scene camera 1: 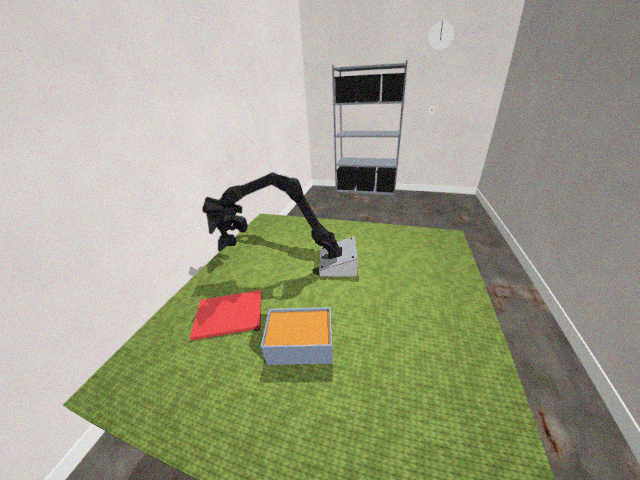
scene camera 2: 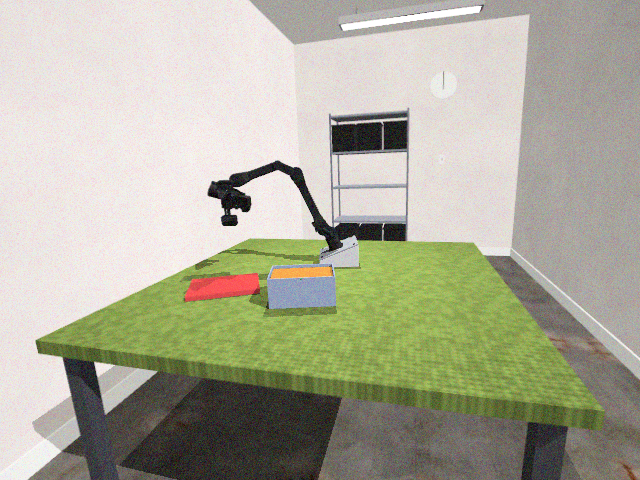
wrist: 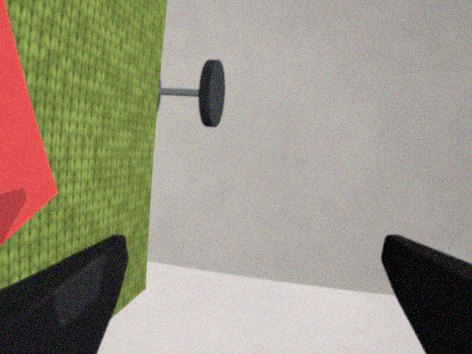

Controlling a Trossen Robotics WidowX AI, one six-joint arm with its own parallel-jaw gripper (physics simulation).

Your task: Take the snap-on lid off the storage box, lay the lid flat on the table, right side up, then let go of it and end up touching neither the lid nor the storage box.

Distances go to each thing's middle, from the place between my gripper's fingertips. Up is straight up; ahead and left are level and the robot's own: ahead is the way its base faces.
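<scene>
Relative to my hand, the red lid [scene camera 1: 223,315] is 20 mm to the left, 90 mm ahead and 270 mm below.
</scene>
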